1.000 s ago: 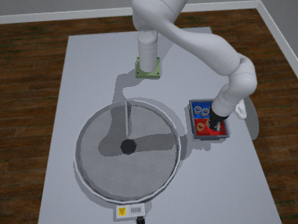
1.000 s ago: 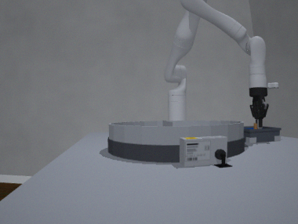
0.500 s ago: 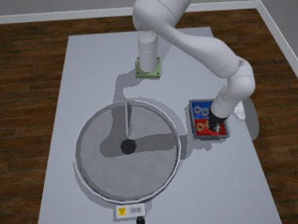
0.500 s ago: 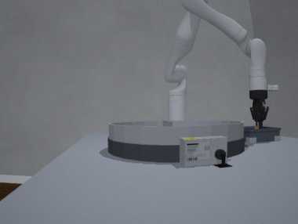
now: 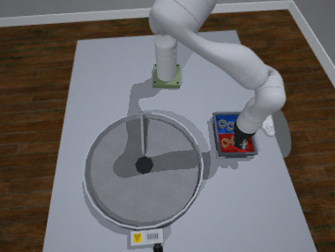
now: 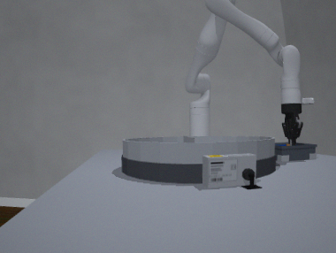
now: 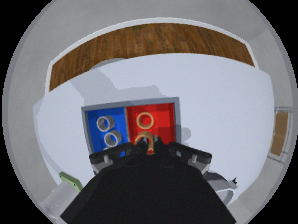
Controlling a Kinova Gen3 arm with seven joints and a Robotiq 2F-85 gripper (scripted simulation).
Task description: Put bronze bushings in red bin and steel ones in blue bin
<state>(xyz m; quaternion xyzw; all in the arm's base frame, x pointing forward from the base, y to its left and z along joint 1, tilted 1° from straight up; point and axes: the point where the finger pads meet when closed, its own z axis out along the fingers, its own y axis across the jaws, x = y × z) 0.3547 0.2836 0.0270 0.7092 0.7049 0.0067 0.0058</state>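
The bin is 40 mm behind my hand and 30 mm below it. From my hand the other things lie so: round grey turntable: 350 mm to the right, 110 mm ahead.
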